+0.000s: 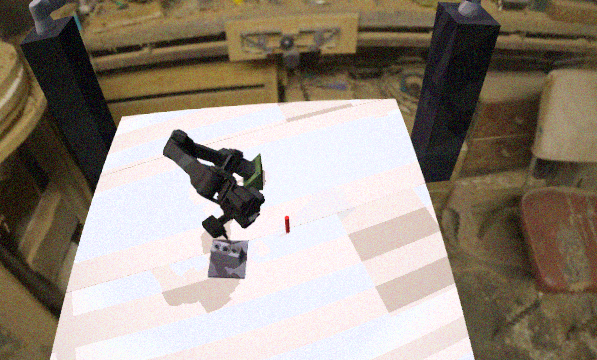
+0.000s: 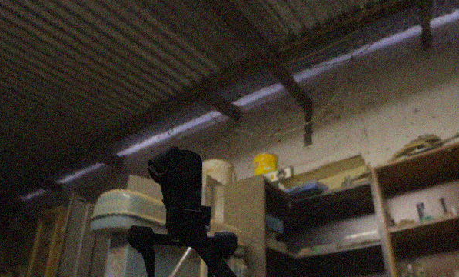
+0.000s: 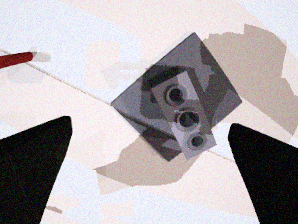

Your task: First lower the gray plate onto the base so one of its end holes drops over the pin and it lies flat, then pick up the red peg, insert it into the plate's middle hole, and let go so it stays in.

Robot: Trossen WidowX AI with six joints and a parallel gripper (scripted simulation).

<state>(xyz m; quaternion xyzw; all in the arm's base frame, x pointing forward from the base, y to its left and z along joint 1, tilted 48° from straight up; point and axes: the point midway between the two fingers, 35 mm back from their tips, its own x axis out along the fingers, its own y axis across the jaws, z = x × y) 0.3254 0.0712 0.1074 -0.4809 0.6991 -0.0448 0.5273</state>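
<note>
The red peg lies 14 cm to the left of my gripper tip, 11 cm below it and 8 cm behind it. Round my gripper tip: gray plate: 10 cm below, 5 cm to the right; dark square base: 14 cm below, 4 cm to the right, 1 cm ahead.
</note>
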